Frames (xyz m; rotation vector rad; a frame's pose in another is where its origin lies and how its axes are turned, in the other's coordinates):
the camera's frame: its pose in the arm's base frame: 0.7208 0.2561 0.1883 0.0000 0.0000 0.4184
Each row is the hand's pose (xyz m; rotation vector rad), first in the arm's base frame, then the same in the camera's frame.
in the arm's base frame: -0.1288 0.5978 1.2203 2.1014 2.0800 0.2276
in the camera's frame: -0.6375 0.6574 1.0320 2.4673 1.5852 0.1669
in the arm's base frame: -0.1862 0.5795 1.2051 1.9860 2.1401 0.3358
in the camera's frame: -0.6974 0.6640 1.0168 2.3579 1.6604 0.2631
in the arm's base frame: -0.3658 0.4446 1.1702 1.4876 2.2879 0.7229
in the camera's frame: -0.9163 0.6137 0.9819 1.8795 1.8783 0.5968
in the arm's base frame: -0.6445 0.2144 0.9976 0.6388 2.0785 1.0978
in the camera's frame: -1.2645 0.5166 0.8093 1.0174 1.8302 0.8547
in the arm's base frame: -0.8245 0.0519 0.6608 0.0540 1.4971 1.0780
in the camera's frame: -1.4950 0.4413 0.4725 0.3518 1.4055 0.7392
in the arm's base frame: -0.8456 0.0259 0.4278 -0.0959 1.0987 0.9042
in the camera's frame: -1.5248 0.4261 0.2395 0.1310 1.0669 0.5283
